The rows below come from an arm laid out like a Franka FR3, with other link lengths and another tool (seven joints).
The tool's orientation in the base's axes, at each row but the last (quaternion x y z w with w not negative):
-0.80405, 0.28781, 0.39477, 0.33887
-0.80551, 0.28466, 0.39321, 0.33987
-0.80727, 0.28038, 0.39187, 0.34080
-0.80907, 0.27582, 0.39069, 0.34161
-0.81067, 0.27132, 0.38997, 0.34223
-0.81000, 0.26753, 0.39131, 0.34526
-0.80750, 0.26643, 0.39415, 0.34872
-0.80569, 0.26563, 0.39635, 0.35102
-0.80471, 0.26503, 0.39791, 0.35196
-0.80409, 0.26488, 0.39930, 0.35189
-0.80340, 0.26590, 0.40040, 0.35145
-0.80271, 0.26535, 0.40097, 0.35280
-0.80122, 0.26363, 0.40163, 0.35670
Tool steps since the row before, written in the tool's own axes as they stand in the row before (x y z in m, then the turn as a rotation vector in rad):
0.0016, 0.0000, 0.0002, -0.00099, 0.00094, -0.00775
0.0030, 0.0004, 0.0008, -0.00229, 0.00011, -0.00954
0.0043, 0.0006, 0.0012, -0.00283, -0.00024, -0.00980
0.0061, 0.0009, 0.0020, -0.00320, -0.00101, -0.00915
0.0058, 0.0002, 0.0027, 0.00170, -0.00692, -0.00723
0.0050, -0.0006, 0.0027, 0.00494, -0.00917, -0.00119
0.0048, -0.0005, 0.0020, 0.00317, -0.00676, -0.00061
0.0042, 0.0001, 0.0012, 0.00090, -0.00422, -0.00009
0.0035, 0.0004, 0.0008, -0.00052, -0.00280, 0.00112
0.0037, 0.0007, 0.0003, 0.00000, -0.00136, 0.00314
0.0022, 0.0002, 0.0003, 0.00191, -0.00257, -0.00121
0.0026, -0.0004, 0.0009, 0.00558, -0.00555, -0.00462
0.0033, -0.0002, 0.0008, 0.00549, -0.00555, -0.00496
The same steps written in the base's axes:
0.0007, -0.0002, -0.0014, 0.00220, -0.00636, 0.00408
0.0009, -0.0002, -0.0030, 0.00291, -0.00699, 0.00624
0.0013, -0.0002, -0.0043, 0.00298, -0.00687, 0.00692
0.0018, -0.0001, -0.0062, 0.00304, -0.00584, 0.00719
0.0018, 0.0009, -0.0061, 0.00905, -0.00156, 0.00432
0.0020, 0.0016, -0.0051, 0.00971, 0.00395, -0.00029
0.0021, 0.0011, -0.0047, 0.00678, 0.00319, 0.00005
0.0017, 0.0002, -0.0040, 0.00351, 0.00238, 0.00080
0.0013, -0.0001, -0.0034, 0.00119, 0.00266, 0.00094
0.0014, -0.0007, -0.0034, -0.00047, 0.00327, -0.00088
0.0009, -0.0002, -0.0020, 0.00340, 0.00035, -0.00016
0.0013, 0.0006, -0.0024, 0.00904, -0.00101, -0.00069
0.0016, 0.0003, -0.0030, 0.00915, -0.00127, -0.00047

